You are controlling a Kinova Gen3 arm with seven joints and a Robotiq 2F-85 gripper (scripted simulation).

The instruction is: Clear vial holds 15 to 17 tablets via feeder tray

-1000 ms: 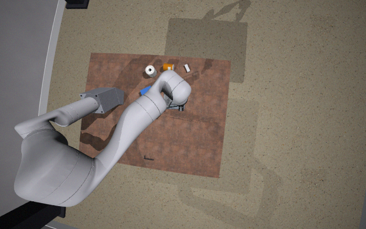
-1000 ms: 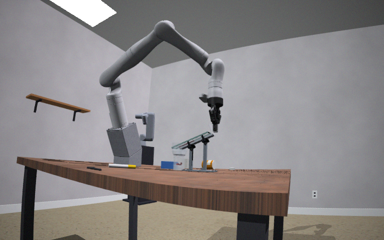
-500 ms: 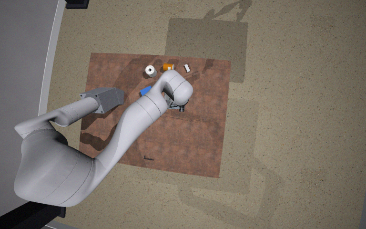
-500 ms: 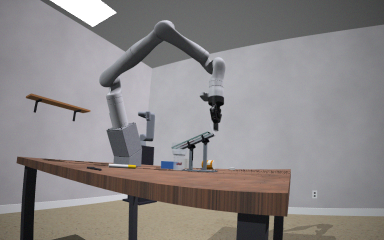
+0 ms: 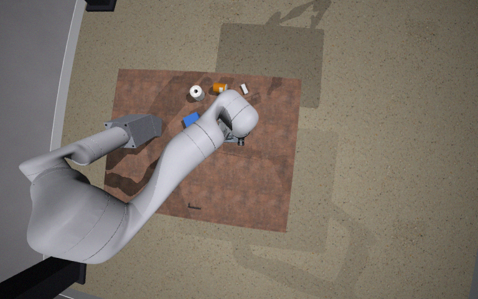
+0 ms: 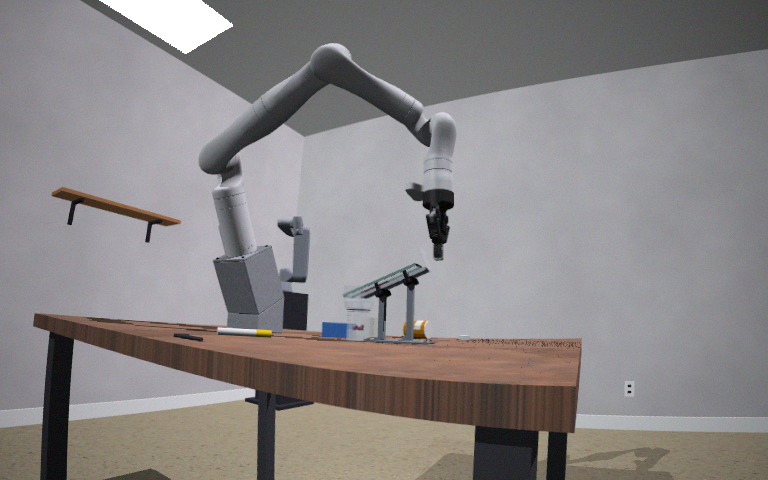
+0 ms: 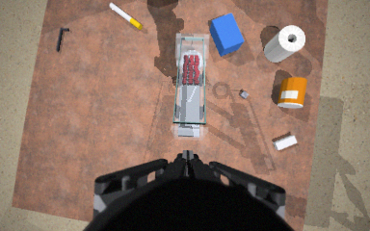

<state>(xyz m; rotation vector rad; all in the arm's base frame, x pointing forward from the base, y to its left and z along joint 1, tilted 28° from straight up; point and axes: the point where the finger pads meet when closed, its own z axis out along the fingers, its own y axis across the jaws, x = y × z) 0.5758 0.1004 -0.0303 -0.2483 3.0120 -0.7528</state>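
Now: the feeder tray 10 cm behind my hand, 6 cm below it and 1 cm to the right of it. Also, from my hand: small white block: 29 cm to the left, 20 cm below, 4 cm behind; clear vial: 20 cm behind, 17 cm below, 3 cm to the right; small grey piece: 21 cm below, 16 cm behind, 14 cm to the left.
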